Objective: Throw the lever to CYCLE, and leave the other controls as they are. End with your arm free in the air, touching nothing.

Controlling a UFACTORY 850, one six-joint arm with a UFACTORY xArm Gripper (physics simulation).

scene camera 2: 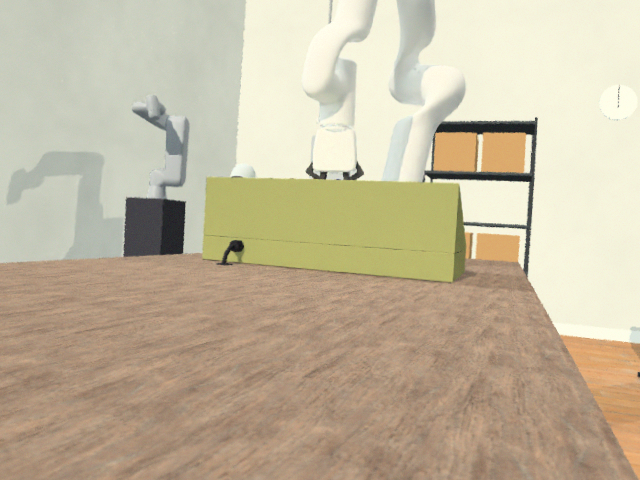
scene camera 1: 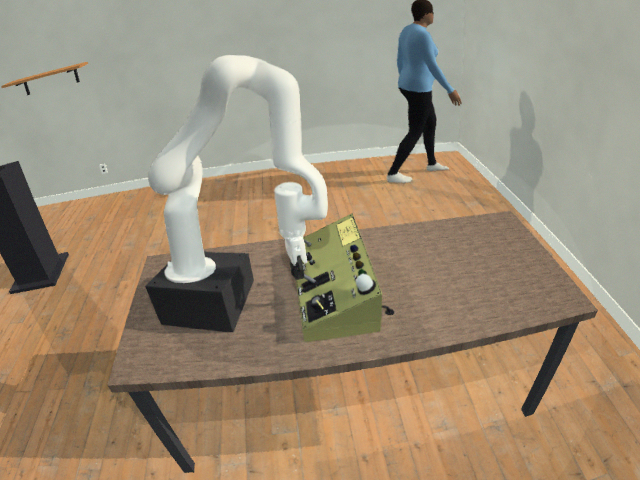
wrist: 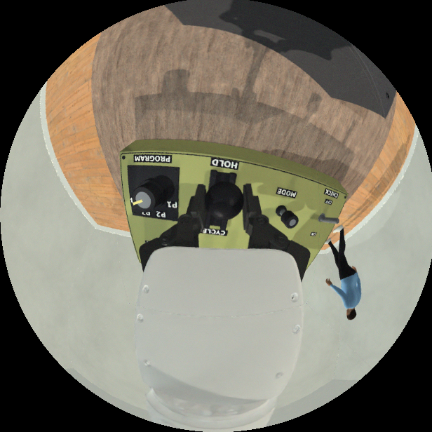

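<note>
The lever has a black ball knob and rises from a slot between the HOLD label and the CYCLE label. In the wrist view the knob covers the middle of the slot. In scene camera 1 the lever's shaft leans out towards the robot base, on the HOLD side. My gripper is shut on the lever's knob, one black finger on each side. In scene camera 2 the green console hides the lever and my fingertips.
On the panel are the PROGRAM knob, MODE knob, CHECK toggle, several indicator lamps and a white dome. The console stands on the wooden table. A person is beyond the table.
</note>
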